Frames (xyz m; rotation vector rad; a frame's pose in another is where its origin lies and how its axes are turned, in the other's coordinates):
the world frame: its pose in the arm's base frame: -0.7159 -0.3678 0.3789 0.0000 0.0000 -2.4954
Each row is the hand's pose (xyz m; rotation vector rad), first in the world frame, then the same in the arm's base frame.
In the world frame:
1: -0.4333 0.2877 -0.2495 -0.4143 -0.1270 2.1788
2: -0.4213 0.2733 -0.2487 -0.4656 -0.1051 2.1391
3: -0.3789 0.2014 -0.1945 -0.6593 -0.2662 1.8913
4: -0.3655 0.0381 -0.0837 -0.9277 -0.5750 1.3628
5: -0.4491 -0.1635 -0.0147 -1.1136 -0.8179 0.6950
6: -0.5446 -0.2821 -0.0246 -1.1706 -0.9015 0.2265
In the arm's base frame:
1: -0.1967 -0.3366 0.1294 -0.2050 0.2869 -0.2865
2: -0.2150 -0.3323 0.1302 -0.2030 0.3348 -0.3195
3: -0.2921 -0.3004 0.1844 -0.3977 0.4657 -0.5186
4: -0.4011 -0.1781 0.2952 -0.7991 0.6633 -0.9093
5: -0.4558 0.0332 0.3642 -1.2201 0.8604 -1.3851
6: -0.4510 0.1854 0.3543 -1.4584 0.9795 -1.7331

